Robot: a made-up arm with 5 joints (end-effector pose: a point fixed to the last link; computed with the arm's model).
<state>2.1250 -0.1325 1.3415 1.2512 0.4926</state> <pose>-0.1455 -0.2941 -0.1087 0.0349 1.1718 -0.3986</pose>
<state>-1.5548 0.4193 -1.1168 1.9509 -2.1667</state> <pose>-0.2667 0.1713 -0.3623 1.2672 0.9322 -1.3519</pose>
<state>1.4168 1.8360 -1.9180 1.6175 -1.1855</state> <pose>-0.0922 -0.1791 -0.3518 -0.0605 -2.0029 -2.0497</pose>
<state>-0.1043 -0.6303 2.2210 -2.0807 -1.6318</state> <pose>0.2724 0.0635 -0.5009 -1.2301 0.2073 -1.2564</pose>
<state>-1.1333 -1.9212 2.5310 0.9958 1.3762</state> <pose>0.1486 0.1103 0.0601 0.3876 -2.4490 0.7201</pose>
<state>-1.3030 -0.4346 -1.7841 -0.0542 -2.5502</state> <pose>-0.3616 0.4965 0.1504 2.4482 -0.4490 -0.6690</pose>
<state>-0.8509 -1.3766 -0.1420 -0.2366 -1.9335</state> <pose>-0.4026 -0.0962 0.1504 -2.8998 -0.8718 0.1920</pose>
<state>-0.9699 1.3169 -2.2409 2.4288 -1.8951</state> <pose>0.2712 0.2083 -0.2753 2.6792 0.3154 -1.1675</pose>
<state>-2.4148 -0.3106 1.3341 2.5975 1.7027</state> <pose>-0.3222 -0.1119 -0.6474 0.9965 1.0020 -0.1158</pose>
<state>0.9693 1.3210 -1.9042 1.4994 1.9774</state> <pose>-0.0009 -0.0316 0.0052 -0.4045 1.9495 -1.7068</pose>
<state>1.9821 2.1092 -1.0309 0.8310 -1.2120</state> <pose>-0.1127 0.1659 -0.3126 -1.3922 -0.3514 -2.3767</pose>
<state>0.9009 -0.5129 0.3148 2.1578 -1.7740</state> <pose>0.1110 0.2786 -0.2056 1.9500 1.5238 -1.6271</pose>
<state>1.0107 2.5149 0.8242 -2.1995 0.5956</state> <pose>0.1584 0.2465 0.6346 -1.1478 -0.1812 1.1183</pose>
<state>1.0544 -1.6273 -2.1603 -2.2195 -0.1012</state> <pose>0.4653 0.0795 0.5166 -0.8362 0.3854 -2.2509</pose>
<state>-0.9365 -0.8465 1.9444 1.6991 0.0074</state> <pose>0.0334 0.4293 -0.1578 -1.2196 -0.1246 2.3905</pose>
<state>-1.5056 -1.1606 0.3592 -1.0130 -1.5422</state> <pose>-0.2992 -0.3359 -0.2161 -2.7527 -0.7920 -0.7372</pose>
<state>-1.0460 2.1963 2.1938 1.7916 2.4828</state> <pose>0.1108 -0.1417 -0.0242 -0.2156 -0.7760 -0.3562</pose>
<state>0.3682 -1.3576 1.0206 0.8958 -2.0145</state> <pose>-0.1204 0.1821 -0.2011 2.5080 0.9759 0.7606</pose>
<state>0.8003 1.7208 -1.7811 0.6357 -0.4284</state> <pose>-0.0256 -0.0002 -0.4759 -0.9474 -1.1478 -1.8624</pose>
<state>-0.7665 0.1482 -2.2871 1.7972 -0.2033</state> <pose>-0.2414 0.3070 -0.2858 1.4446 1.1691 -1.1888</pose>
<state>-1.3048 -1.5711 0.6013 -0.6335 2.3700</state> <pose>-0.0778 -0.5322 -0.3613 -0.2582 -0.5675 0.4607</pose>
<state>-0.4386 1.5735 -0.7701 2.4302 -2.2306</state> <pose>0.1606 -0.1411 -0.3705 1.3305 -0.7781 -1.8554</pose>
